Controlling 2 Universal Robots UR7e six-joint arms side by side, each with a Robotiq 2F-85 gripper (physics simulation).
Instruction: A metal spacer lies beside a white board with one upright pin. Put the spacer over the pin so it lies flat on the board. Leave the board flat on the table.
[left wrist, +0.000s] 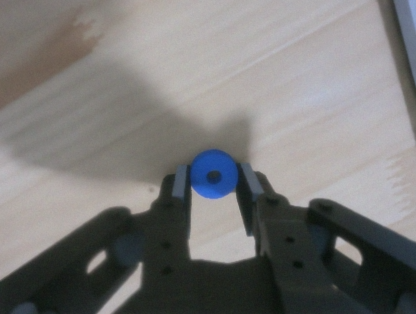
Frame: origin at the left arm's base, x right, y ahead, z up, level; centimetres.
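Seen in the pictures: left gripper, between the fingertips: (213, 179).
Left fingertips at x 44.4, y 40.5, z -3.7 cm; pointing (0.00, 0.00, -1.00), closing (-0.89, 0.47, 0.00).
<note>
Offsets run from my left fingertips to a thing's top centre. "spot": to the spot under its first point. Level surfaces: height alone.
The spacer @[dz +0.7, dx -0.2, dy -0.4 cm] (200, 173), a round blue ring with a small dark centre hole, is in the lower middle of the left wrist view, its round face toward the camera. My left gripper (213, 179) is shut on it, with one fingertip against each side of the ring. How high the spacer is above the table cannot be told. The board @[spot: dz +1.0, dx -11.2, dy -2.7 cm] (409, 25) shows as a thin pale strip at the upper right edge, apart from the spacer. Its pin does not show here. My right gripper is not in view.
The light wooden table @[dz -0.1 cm] (310, 110) lies under the gripper, with a brown patch at the upper left. The gripper's shadow falls on the wood up and left of the spacer. The board's near edge runs down the right border of the view.
</note>
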